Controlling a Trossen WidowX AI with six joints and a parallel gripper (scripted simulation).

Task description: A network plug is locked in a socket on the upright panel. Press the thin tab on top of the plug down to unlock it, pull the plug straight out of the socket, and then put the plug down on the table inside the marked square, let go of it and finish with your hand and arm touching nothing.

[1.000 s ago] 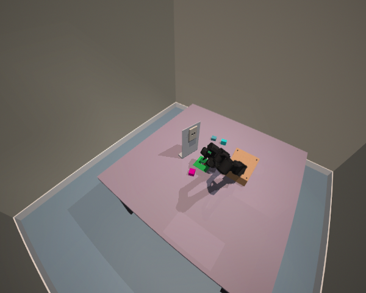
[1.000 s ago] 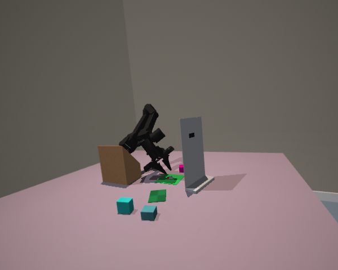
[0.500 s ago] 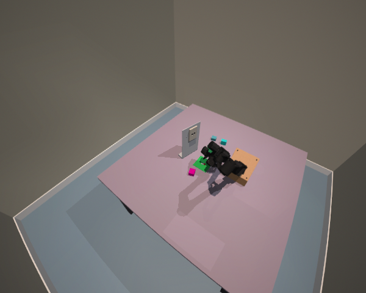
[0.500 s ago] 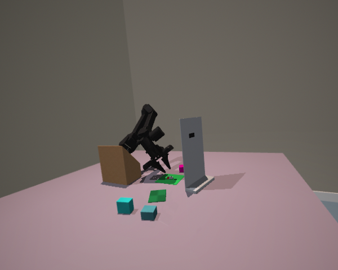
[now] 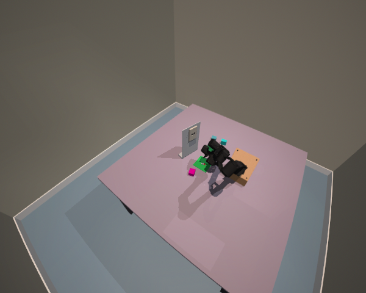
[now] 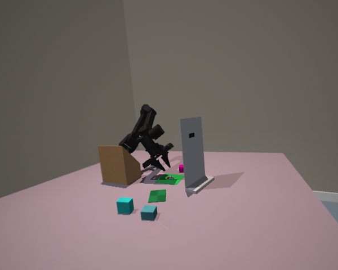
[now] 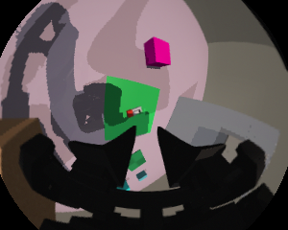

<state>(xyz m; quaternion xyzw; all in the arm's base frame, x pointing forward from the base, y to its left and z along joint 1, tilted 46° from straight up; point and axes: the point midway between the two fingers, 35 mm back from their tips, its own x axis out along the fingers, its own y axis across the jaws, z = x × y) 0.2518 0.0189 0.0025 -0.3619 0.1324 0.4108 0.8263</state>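
The network plug lies 1 cm ahead of my gripper tip, 1 cm to the left of it and 5 cm below it. From my gripper tip the other things lie so: grey upright panel (15 cm ahead, 3 cm to the right, 9 cm above); bright green square (1 cm ahead, 1 cm to the left, 5 cm below).
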